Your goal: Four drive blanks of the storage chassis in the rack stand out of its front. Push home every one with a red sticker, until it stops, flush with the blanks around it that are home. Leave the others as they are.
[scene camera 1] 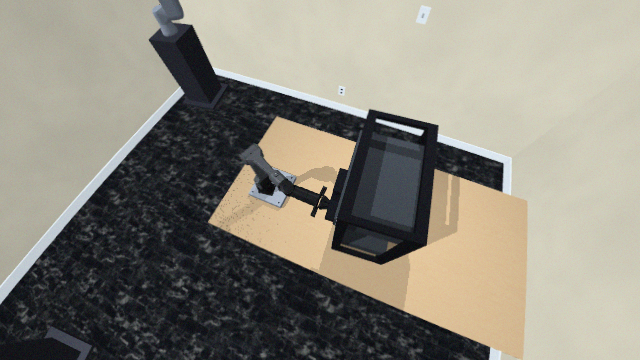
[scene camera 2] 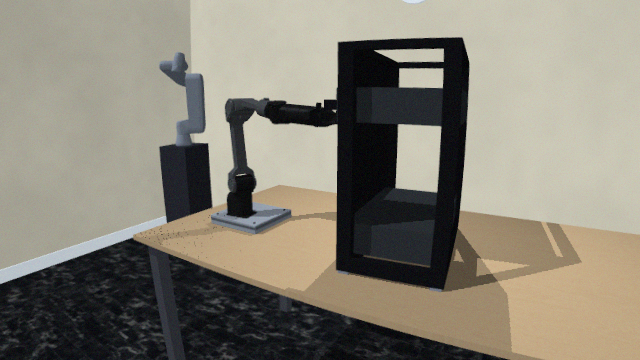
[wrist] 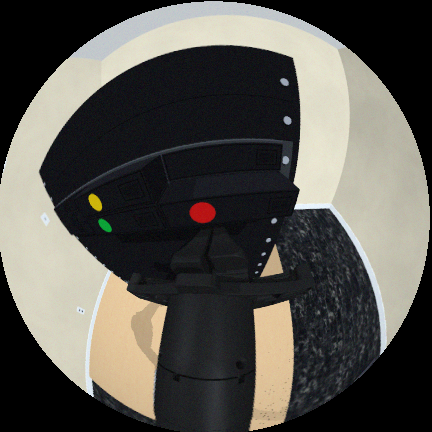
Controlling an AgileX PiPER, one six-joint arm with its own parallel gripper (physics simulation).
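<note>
The storage chassis (scene camera 1: 392, 192) (scene camera 2: 405, 106) sits high in the black rack (scene camera 1: 429, 175) (scene camera 2: 452, 165). In the wrist view, a blank with a red sticker (wrist: 202, 212) stands out right of centre, its top face showing. A blank with a yellow sticker (wrist: 95, 202) and, below it, one with a green sticker (wrist: 105, 225) stand out at the left. The upper right blank (wrist: 215, 158) has no sticker showing and sits further back. My gripper (scene camera 1: 330, 203) (wrist: 215, 221) is shut and empty, its tips just under the red-stickered blank, at the chassis front. They hide what lies behind them; no second red sticker shows.
The rack stands on the wooden table (scene camera 1: 465, 260) (scene camera 2: 540, 310). Dark panels (wrist: 200, 95) cover the rack front above the chassis. A second grey unit (scene camera 2: 400, 240) lies low in the rack. Another arm (scene camera 1: 167, 22) (scene camera 2: 195, 102) stands on a dark pedestal (scene camera 1: 187, 65) (scene camera 2: 185, 175) beyond the table.
</note>
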